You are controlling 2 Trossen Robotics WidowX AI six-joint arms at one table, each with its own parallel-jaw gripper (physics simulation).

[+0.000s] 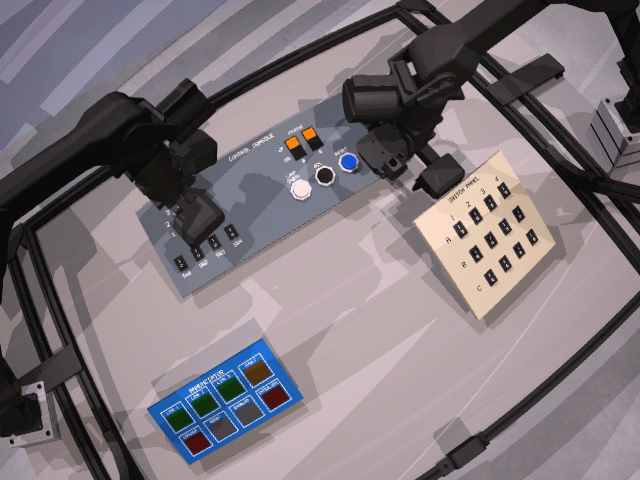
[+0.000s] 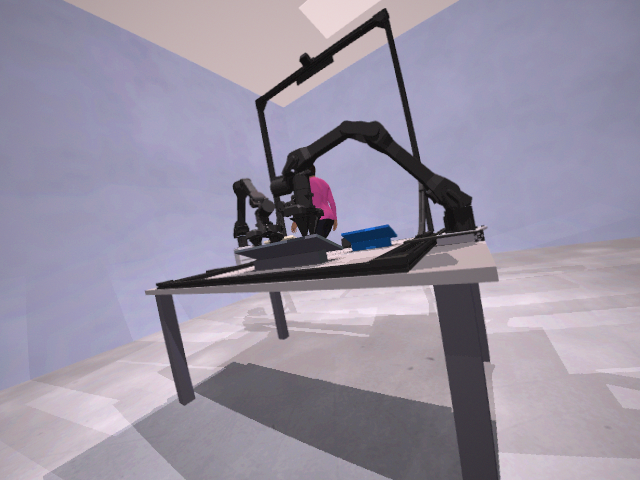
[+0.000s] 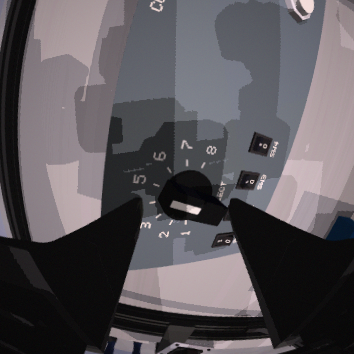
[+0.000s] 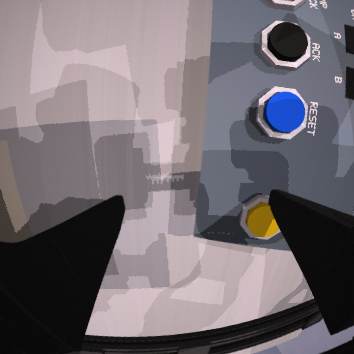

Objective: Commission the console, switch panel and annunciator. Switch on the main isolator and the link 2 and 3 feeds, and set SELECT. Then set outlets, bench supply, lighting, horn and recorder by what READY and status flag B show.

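Places are measured from the left arm's base along level axes (x ahead, y left, z up), in metres.
Pixels of known places: left gripper, fingertip midpoint: (image 1: pixel 185 214) (image 3: pixel 185 204); right gripper, fingertip midpoint: (image 4: pixel 197 199); left arm's base at its link origin: (image 1: pixel 25 414) (image 2: pixel 461 230) (image 3: pixel 184 351); right arm's base at its link origin: (image 1: pixel 635 116) (image 2: pixel 243 247).
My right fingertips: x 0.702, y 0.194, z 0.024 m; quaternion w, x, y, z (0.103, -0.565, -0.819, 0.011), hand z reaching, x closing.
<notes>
Ahead of a thing's pixels: the offset from my right fingertips to its top centre. "spot": to the spot under its first point.
The grey console @[spot: 0.198 m back, 0.002 m left, 0.003 m up] (image 1: pixel 268 206) (image 2: pixel 289 250) carries a black SELECT knob @[0.316 m back, 0.014 m left, 0.049 m up] (image 3: pixel 192 197) with a white stripe; its setting is unclear. My left gripper (image 1: pixel 199 232) (image 2: pixel 308 229) (image 3: pixel 185 204) is partly open, its fingers on either side of the knob. Both status flags, A @[spot: 0.135 m back, 0.078 m left, 0.030 m up] (image 1: pixel 292 143) and B @[spot: 0.106 m back, 0.085 m left, 0.029 m up] (image 1: pixel 309 134), show orange in their upper halves. My right gripper (image 1: pixel 410 178) (image 4: pixel 197 199) is open and empty over the console's right end, by the yellow button @[0.001 m ahead, 0.045 m left, 0.014 m up] (image 4: pixel 262 220). On the blue annunciator @[0.346 m back, 0.253 m right, 0.030 m up] (image 1: pixel 297 396) (image 2: pixel 369 236), READY @[spot: 0.359 m back, 0.296 m right, 0.005 m down] (image 1: pixel 221 429) and ENABLED @[spot: 0.316 m back, 0.281 m right, 0.003 m down] (image 1: pixel 246 411) are grey and look unlit.
The cream switch panel (image 1: pixel 439 245) stands right of the console with three rows of small rockers. White @[0.145 m back, 0.009 m left, 0.015 m up] (image 1: pixel 300 189), black ACK @[0.104 m back, 0.019 m left, 0.015 m up] (image 1: pixel 325 176) and blue RESET @[0.063 m back, 0.029 m left, 0.015 m up] (image 1: pixel 348 162) buttons stand between the grippers. Rocker SW4 @[0.262 m back, 0.018 m right, 0.009 m up] (image 1: pixel 231 231) (image 3: pixel 261 144) lies near the left fingers. A black frame edges the table.
</notes>
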